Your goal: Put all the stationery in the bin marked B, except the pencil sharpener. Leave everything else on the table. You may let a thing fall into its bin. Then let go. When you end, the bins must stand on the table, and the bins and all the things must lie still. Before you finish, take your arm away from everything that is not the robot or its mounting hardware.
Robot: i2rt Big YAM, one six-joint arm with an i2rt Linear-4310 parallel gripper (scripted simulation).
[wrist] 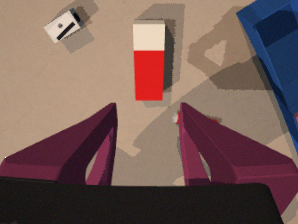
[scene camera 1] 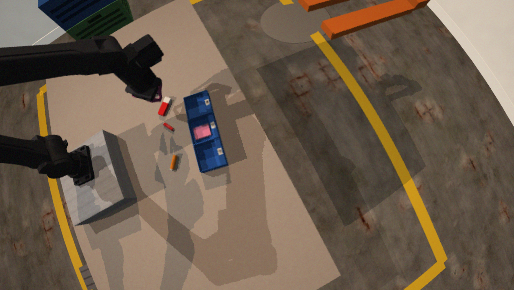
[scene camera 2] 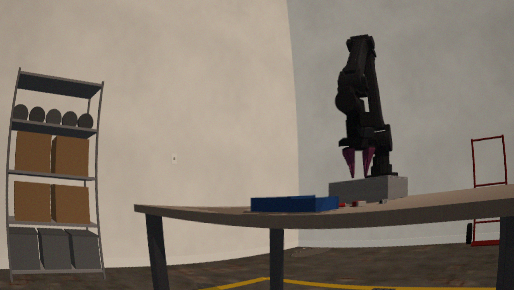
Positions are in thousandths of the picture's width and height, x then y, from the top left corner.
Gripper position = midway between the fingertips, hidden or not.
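Note:
Pencil sharpener (wrist: 210, 118) visible. Joined blue bins (scene camera 1: 410, 529) visible. The gripper (scene camera 2: 699, 612) in sight. Gripper (wrist: 498, 502) too.

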